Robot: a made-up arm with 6 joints.
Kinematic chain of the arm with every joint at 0, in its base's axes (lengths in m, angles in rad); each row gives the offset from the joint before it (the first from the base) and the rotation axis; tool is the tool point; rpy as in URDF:
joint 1: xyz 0 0 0.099 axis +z
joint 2: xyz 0 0 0 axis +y
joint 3: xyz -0.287 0 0.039 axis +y
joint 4: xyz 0.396 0 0.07 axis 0.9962 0 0.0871
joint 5: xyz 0 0 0 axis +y
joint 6: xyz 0.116 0 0.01 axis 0.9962 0 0.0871
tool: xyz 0 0 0 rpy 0 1.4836 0
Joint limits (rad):
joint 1: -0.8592..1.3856
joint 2: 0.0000..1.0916
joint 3: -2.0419..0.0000
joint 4: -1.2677..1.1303
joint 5: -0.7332..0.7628
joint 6: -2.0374..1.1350
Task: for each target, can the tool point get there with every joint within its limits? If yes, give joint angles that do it. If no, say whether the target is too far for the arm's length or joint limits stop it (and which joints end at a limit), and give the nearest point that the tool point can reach.
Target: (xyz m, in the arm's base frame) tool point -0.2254 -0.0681 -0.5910
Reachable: no: joint limits stop it (at a limit: joint 1, joint 2, joint 3, joint 5) | nearest point 0.0619 -0.1167 -0.0587 | short by 0.607 m
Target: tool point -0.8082 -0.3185 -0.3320
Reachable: no: too far | nearest point -0.5964 -0.2350 0.4913 | short by 0.854 m
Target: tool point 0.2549 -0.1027 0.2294
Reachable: yes | joints -0.4150 0.4413 -0.2178 -0.8401 -0.1025 0.5851
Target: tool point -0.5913 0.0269 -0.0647
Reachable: no: joint limits stop it (at a limit: joint 2, joint 3, joint 5) | nearest point -0.6403 0.0291 0.4913 | short by 0.558 m
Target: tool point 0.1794 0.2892 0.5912
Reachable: yes | joints 0.9496 0.9988 -1.2676 -0.8659 -0.2563 0.1684
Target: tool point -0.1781 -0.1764 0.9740
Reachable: no: too far | nearest point -0.1480 -0.1466 0.8262 | short by 0.154 m
